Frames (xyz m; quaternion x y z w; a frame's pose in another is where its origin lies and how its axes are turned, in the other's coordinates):
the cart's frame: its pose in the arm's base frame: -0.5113 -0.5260 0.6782 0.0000 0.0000 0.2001 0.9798
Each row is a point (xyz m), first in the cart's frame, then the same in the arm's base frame.
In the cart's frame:
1: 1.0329 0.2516 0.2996
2: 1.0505 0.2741 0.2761
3: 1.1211 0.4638 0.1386
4: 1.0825 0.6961 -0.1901
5: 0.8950 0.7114 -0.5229
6: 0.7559 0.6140 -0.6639
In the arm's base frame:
1: 0.3402 0.1104 0.9778
2: 0.3476 0.1380 0.9543
3: 0.3382 0.3402 0.8168
4: 0.2116 0.5388 0.4881
5: 0.0331 0.4794 0.1553
6: -0.0567 0.3352 0.0143

